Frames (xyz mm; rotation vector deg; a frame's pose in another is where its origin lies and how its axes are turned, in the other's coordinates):
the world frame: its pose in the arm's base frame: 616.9 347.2 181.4 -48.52 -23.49 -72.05
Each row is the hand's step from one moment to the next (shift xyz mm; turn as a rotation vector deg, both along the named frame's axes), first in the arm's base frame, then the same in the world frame.
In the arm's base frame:
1: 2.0 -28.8 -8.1 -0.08 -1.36 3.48
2: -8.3 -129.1 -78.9 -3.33 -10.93 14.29
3: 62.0 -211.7 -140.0 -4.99 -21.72 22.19
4: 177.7 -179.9 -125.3 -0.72 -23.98 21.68
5: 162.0 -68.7 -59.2 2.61 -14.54 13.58
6: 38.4 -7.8 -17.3 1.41 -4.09 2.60
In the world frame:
1: 14.0 2.6 -26.4 3.28 -1.32 1.20
2: 28.1 9.4 -148.6 16.14 -8.60 0.42
3: 60.8 90.1 -237.6 28.25 -13.51 -2.87
4: 83.6 196.4 -184.6 30.63 -9.48 -4.16
5: 51.5 167.4 -61.7 19.76 -3.02 -1.73
6: 4.3 41.3 -10.4 4.91 0.19 -1.15

